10 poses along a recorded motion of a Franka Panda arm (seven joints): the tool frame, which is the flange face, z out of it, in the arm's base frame.
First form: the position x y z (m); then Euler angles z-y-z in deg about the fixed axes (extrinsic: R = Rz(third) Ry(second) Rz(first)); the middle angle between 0 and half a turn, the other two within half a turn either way.
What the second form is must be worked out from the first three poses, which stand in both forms.
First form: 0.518 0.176 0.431 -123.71 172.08 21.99
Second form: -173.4 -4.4 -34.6 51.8 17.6 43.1
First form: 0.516 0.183 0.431 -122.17 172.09 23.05
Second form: -173.3 -4.2 -35.0 51.6 18.3 43.1
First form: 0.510 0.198 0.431 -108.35 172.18 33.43
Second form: -172.6 -2.5 -38.4 51.0 19.8 43.1
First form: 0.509 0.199 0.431 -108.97 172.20 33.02
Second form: -172.6 -2.5 -38.2 50.9 19.9 43.1
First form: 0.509 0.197 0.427 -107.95 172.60 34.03
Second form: -173.0 -2.3 -38.2 50.9 19.7 42.7
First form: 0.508 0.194 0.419 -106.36 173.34 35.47
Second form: -173.6 -1.9 -38.3 50.8 19.4 41.9
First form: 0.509 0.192 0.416 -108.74 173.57 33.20
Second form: -173.9 -2.1 -38.2 50.9 19.2 41.6
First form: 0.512 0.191 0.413 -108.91 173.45 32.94
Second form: -173.8 -2.1 -38.3 51.2 19.1 41.3
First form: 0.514 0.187 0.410 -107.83 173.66 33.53
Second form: -174.0 -1.9 -38.7 51.4 18.7 41.0
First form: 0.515 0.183 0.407 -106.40 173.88 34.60
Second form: -174.1 -1.7 -39.1 51.5 18.3 40.7
